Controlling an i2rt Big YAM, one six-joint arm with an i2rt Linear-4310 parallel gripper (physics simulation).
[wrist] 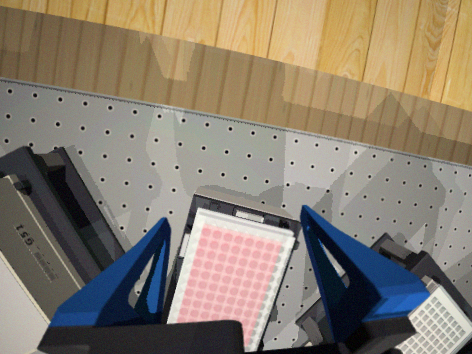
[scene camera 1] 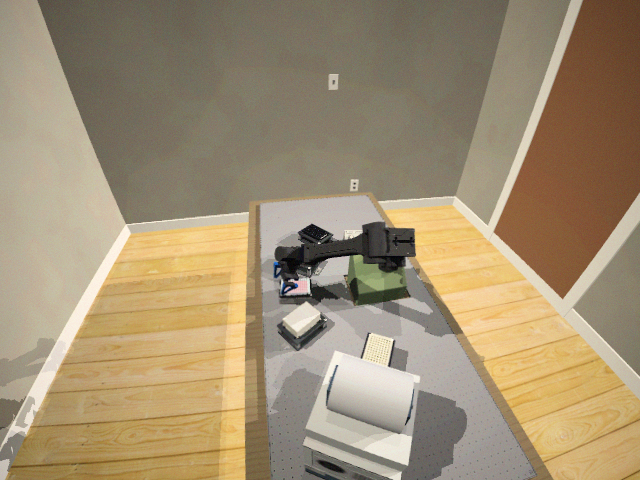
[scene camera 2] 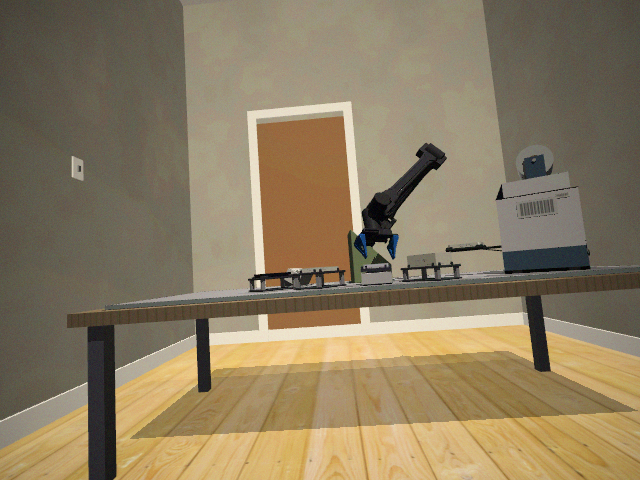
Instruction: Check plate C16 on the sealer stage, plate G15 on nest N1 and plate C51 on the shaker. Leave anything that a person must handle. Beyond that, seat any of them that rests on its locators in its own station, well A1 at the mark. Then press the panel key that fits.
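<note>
My gripper (scene camera 1: 281,285) (scene camera 2: 379,257) (wrist: 234,217) is open and empty, above a plate with pink wells (scene camera 1: 302,287) (wrist: 230,270) on a low grey and black station (scene camera 2: 376,274), perhaps the shaker. One finger is on each side of this plate in the wrist view. My palm hides its near end, and I cannot tell whether it is fully seated. A cream-topped plate (scene camera 1: 302,318) (scene camera 2: 421,259) (wrist: 30,250) is on a dark nest; its small label is hard to read. A cream well plate (scene camera 1: 378,348) is on the sealer stage. No plate code is certain.
The white sealer (scene camera 1: 361,439) (scene camera 2: 542,232) with its roll stands at one end. A white-grid plate (wrist: 435,325) is on a dark nest right of my gripper. A black plate (scene camera 1: 313,231) is farther back. A pale panel (scene camera 1: 353,234) is partly behind the arm. A green block (scene camera 1: 377,281) stands beneath the arm.
</note>
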